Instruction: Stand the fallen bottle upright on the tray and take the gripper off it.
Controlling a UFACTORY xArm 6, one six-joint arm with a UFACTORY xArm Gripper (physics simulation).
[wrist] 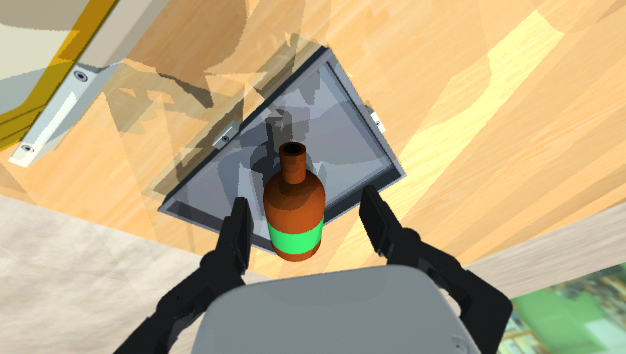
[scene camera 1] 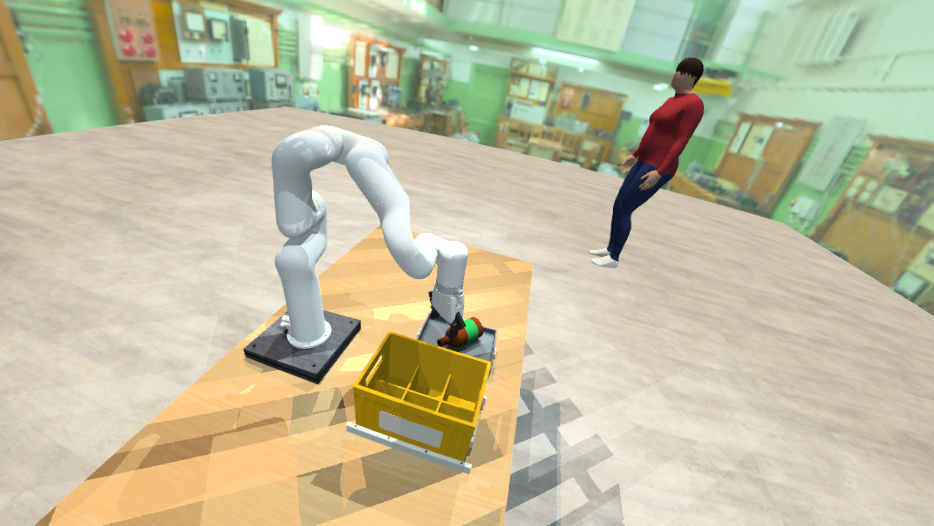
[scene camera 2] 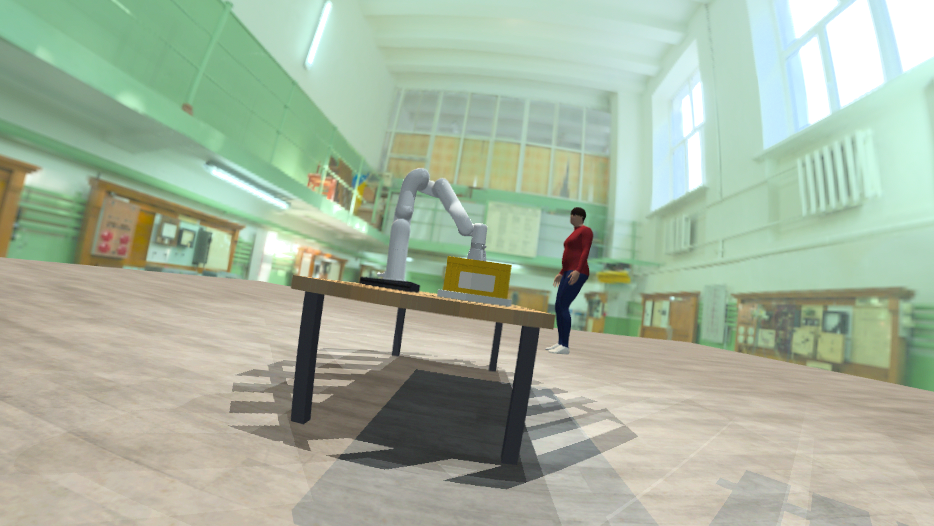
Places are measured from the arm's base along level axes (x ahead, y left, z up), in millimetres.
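Pixels of known places: gripper, fingertip midpoint: (wrist: 307,204) (scene camera 1: 443,326); arm's base, origin of the base link: (scene camera 1: 309,334) (scene camera 2: 394,281).
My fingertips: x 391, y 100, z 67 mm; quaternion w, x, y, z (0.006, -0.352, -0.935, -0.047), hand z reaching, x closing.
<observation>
Ahead of a thing's pixels: the offset from my fingertips to its middle. "spot": to the spot under its first point.
The brown bottle {dx +48, dy +46, dz -62 mm} (scene camera 1: 459,335) (wrist: 294,205) with a green band lies on its side in the grey tray {spot: dx -55, dy +68, dz -99 mm} (scene camera 1: 428,331) (wrist: 350,145). In scene camera 1 its neck points to the lower left, towards the crate; in the wrist view the neck points up and the base is near a tray corner. My gripper (scene camera 1: 447,321) (wrist: 307,204) is open and points down at the bottle. In the wrist view one finger is on each side of the bottle, with a gap on both sides. In scene camera 2 the bottle, tray and fingers are hidden behind the crate.
A yellow crate {dx +2, dy -245, dz -17 mm} (scene camera 1: 367,408) (scene camera 2: 450,282) (wrist: 82,45) with compartments stands close beside the tray, between white rails. The arm's black base plate (scene camera 1: 274,349) (scene camera 2: 372,282) is on the same wooden table. A person (scene camera 1: 673,133) (scene camera 2: 576,251) in a red top stands on the floor beyond the table.
</observation>
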